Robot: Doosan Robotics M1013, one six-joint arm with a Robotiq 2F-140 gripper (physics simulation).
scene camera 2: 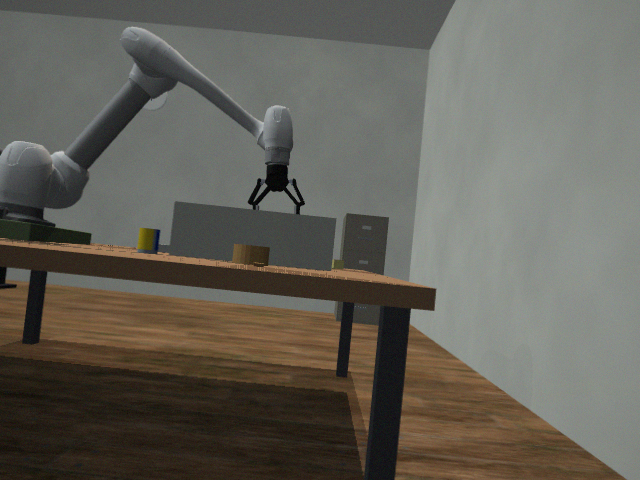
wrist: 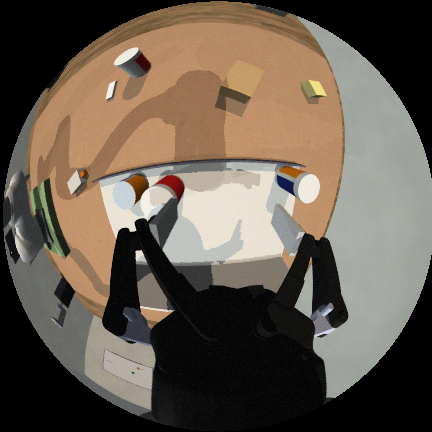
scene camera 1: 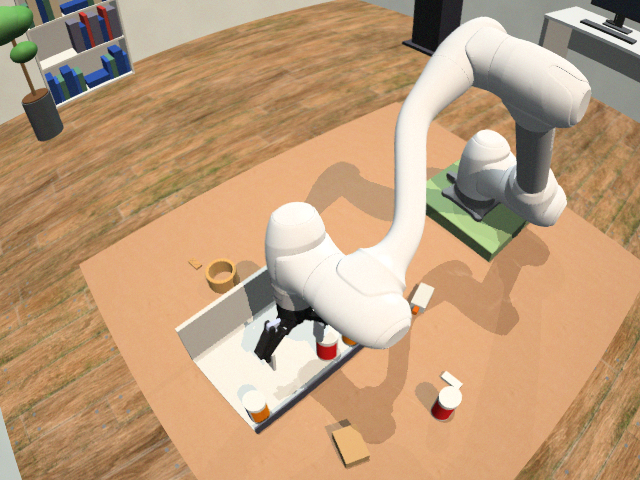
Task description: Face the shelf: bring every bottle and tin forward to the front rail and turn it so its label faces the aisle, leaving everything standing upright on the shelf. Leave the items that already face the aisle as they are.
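Places are measured from the arm's base along level axes (x ahead, y left, z up), in millimetres.
Pixels of known places: gripper, fingertip midpoint: (wrist: 226, 210) (scene camera 1: 295, 352); arm's base, origin of the base link: (wrist: 43, 224) (scene camera 1: 473, 197).
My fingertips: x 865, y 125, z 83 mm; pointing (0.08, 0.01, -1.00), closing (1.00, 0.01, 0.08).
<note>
Ahead of a thing's pixels: the offset from my fingertips to its middle.
The white shelf (scene camera 1: 219, 321) (scene camera 2: 217, 224) (wrist: 255, 192) has a dark front rail (scene camera 1: 310, 386). A red tin with a white top @(dx -99, dy -5, dz -74 mm) (scene camera 1: 326, 350) (wrist: 175, 187) stands upright near the rail, its red side toward it. An orange tin @(dx -179, dy +2, dz -88 mm) (scene camera 1: 349, 339) (wrist: 137, 186) stands beside it, partly hidden by the arm in scene camera 1. An orange-and-blue tin @(dx +149, dy +36, dz -75 mm) (scene camera 1: 258, 410) (wrist: 294, 181) stands at the shelf's other end by the rail, orange toward the rail. My gripper (scene camera 1: 296, 347) (scene camera 2: 276, 209) (wrist: 226, 210) is wide open and empty above the shelf, one finger close to the red tin in the wrist view.
A red-and-white tin @(dx -214, dy +321, dz -87 mm) (scene camera 1: 444, 404) (wrist: 135, 62) stands on the table beyond the rail, near a tan block @(dx +28, dy +244, dz -112 mm) (scene camera 1: 351, 444) (wrist: 243, 77). A wooden ring @(dx -7, dy -397, dz -112 mm) (scene camera 1: 221, 285) (scene camera 2: 251, 254) and a yellow-and-blue tin @(dx -317, dy -329, dz -102 mm) (scene camera 2: 147, 240) are on the table outside the shelf. A white box @(dx -414, dy +36, dz -123 mm) (scene camera 1: 422, 295) (wrist: 76, 182) lies beyond one end.
</note>
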